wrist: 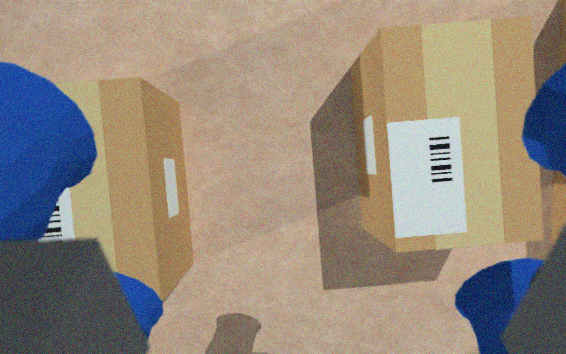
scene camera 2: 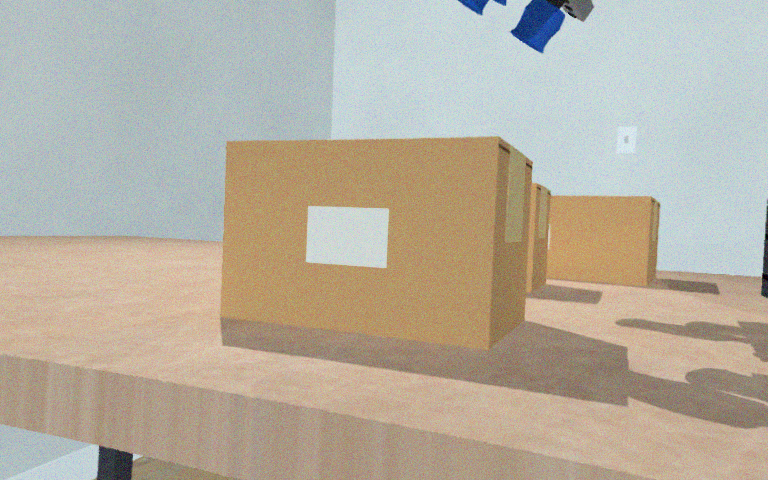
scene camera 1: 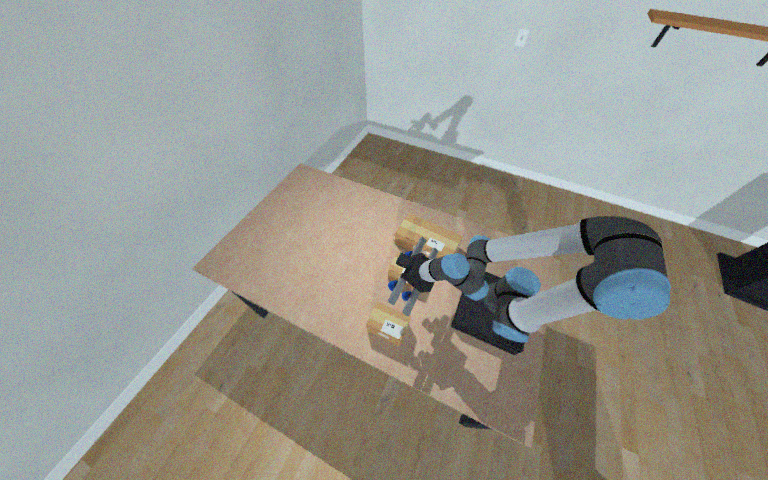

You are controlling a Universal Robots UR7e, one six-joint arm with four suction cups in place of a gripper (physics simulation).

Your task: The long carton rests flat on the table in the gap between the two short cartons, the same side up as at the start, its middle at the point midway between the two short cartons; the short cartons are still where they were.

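Places are measured from the arm's base along level axes (x left, y ahead, z down), in millimetres.
Pixels of known places: hand, tool point: (wrist: 306, 226).
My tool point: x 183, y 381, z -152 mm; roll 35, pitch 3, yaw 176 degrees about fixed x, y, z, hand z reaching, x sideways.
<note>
For each thing: its top centre in the pictures, then the offset to it from my tool point. Level surfaces: height alone.
- long carton, top centre: (scene camera 2: 529, 198) (scene camera 1: 428, 234) dx -337, dy +36, dz +142 mm
- middle short carton, top centre: (wrist: 463, 135) (scene camera 2: 467, 185) (scene camera 1: 408, 266) dx -119, dy +42, dz +142 mm
- table, surface height: dz +242 mm
The long carton (scene camera 1: 419, 228) (scene camera 2: 600, 240) (wrist: 558, 45) rests flat on the table, outside the gap, beyond the middle short carton; the wrist view shows part of its side at the right edge. The middle short carton (scene camera 1: 393, 273) (scene camera 2: 540, 243) (wrist: 465, 80) and the near short carton (scene camera 1: 376, 316) (scene camera 2: 356, 294) (wrist: 130, 175) stand apart with bare table between them. My gripper (scene camera 1: 408, 273) (scene camera 2: 536, 25) (wrist: 300, 220) has blue suction cups. It hangs above the cartons, over the middle short carton and the gap, open and holding nothing. The arm hides part of the middle carton in scene camera 1.
The table (scene camera 1: 294, 226) (scene camera 2: 113, 300) carries the cartons. The arm's dark base (scene camera 1: 481, 328) stands right of them in scene camera 1. A wooden shelf (scene camera 1: 707, 23) is on the wall, and a black object (scene camera 1: 744, 283) stands at the right edge.
</note>
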